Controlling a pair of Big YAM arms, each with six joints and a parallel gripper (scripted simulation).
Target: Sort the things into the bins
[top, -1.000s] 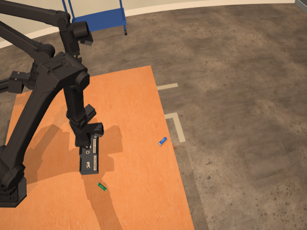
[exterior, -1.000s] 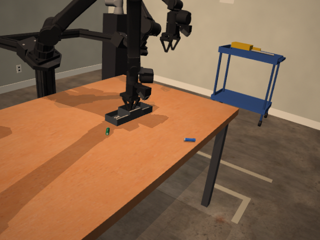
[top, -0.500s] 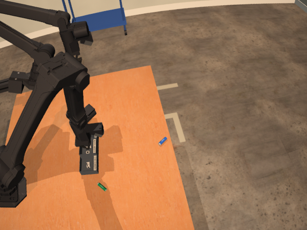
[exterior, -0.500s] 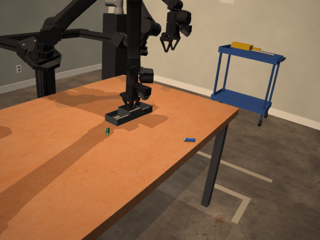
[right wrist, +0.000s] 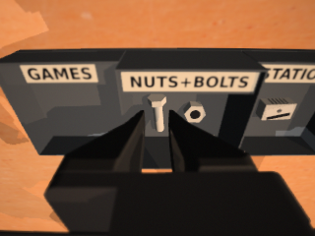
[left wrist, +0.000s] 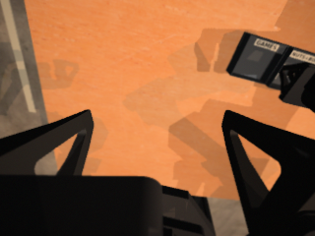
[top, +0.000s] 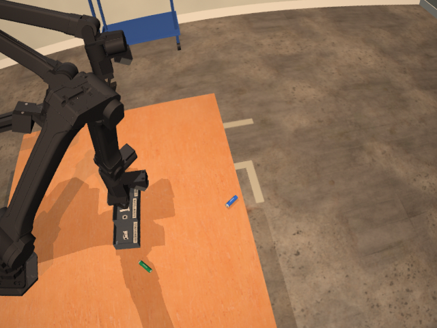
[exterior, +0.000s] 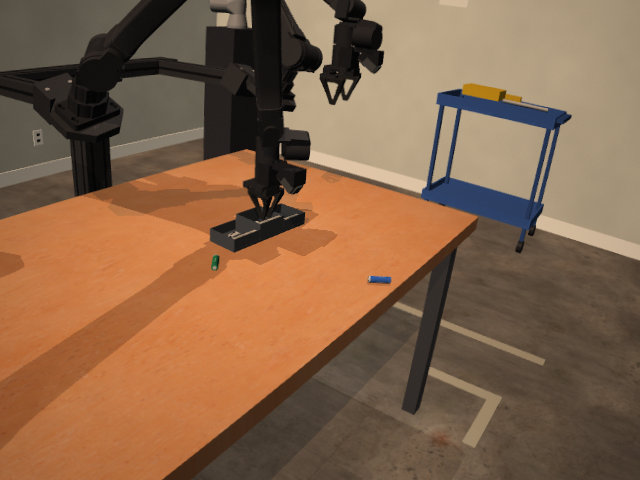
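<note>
The bolt lies 3 cm below my right hand. Round my right hand: pencil sharpener (10 cm to the right, 2 cm below); then green battery (21 cm to the right, 7 cm ahead, 3 cm below); then nut (3 cm to the right, 3 cm below, 1 cm behind).
</note>
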